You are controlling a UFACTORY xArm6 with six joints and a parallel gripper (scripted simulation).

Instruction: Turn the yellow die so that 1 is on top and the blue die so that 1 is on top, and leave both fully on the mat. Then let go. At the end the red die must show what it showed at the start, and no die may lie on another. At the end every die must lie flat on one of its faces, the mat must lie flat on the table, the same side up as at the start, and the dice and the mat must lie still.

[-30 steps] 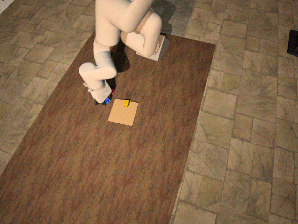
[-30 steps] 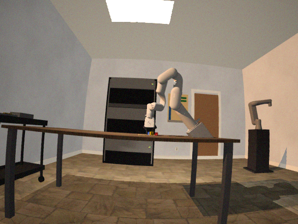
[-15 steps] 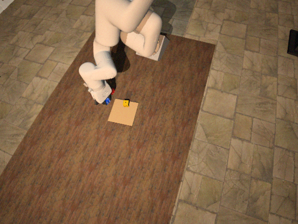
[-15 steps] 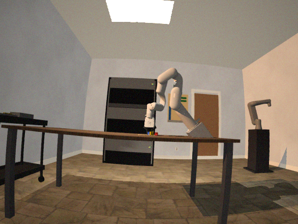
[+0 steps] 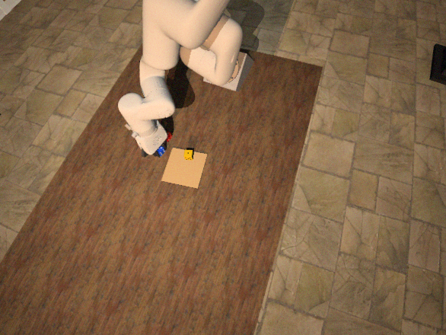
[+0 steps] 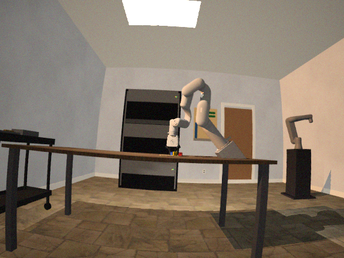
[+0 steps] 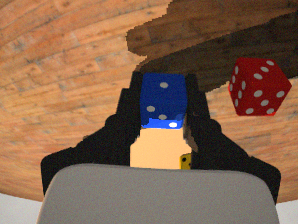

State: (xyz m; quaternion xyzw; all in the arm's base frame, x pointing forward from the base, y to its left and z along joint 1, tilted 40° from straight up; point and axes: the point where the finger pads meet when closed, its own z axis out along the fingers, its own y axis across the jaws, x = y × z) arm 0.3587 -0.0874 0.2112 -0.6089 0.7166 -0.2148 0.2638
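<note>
Now: the red die 7 cm behind my hand, 1 cm to the right of it and 1 cm below it. From my hand the other things lie so: yellow die 12 cm to the left, 3 cm behind; tan mat 12 cm to the left, 2 cm below, 2 cm ahead; blue die 1 cm below.
</note>
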